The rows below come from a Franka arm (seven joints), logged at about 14 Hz.
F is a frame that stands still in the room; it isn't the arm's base.
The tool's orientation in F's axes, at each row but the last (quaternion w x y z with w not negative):
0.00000 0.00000 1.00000 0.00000
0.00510 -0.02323 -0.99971 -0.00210
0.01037 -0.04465 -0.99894 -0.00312
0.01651 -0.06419 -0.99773 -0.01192
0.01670 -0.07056 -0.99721 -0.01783
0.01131 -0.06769 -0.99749 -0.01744
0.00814 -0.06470 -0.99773 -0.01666
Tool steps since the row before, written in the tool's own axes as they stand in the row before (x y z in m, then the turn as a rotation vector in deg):
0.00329 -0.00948 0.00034 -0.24 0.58 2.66
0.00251 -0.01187 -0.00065 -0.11 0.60 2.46
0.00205 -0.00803 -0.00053 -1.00 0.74 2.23
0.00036 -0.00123 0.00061 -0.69 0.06 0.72
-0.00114 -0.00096 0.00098 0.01 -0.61 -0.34
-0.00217 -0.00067 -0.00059 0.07 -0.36 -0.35
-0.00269 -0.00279 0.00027 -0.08 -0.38 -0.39
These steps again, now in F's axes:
-0.00329 -0.00948 -0.00034 0.24 0.58 -2.66
-0.00305 -0.01174 0.00063 0.11 0.61 -2.46
-0.00275 -0.00782 0.00053 1.02 0.66 -2.25
-0.00053 -0.00116 -0.00062 0.67 -0.01 -0.74
0.00096 -0.00107 -0.00105 -0.09 -0.62 0.32
0.00207 -0.00098 0.00051 -0.11 -0.36 0.34
0.00230 -0.00310 -0.00041 0.04 -0.40 0.38

